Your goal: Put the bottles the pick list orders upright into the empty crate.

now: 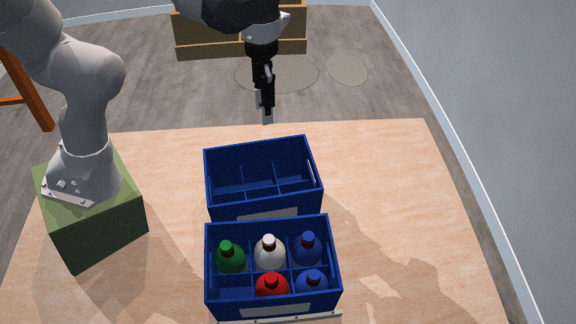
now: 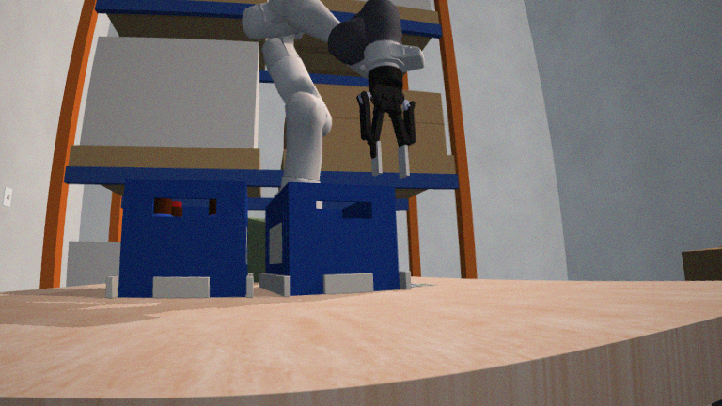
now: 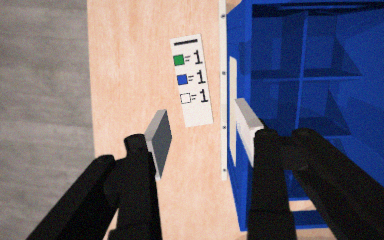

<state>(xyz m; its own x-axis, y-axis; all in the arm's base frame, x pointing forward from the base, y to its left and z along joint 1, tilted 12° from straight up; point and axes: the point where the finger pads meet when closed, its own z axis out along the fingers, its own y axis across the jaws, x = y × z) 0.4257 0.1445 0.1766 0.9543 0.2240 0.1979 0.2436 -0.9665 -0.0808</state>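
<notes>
Right now my hand is 9 cm past the green-labelled bottle, 34 cm to the left of it and 16 cm above it. From my hand the other things lie so: blue bottle: 8 cm ahead, 33 cm to the right, 16 cm below; white bottle: 33 cm to the right, 16 cm below; pick list: 1 cm behind, 1 cm to the left, 25 cm below.
</notes>
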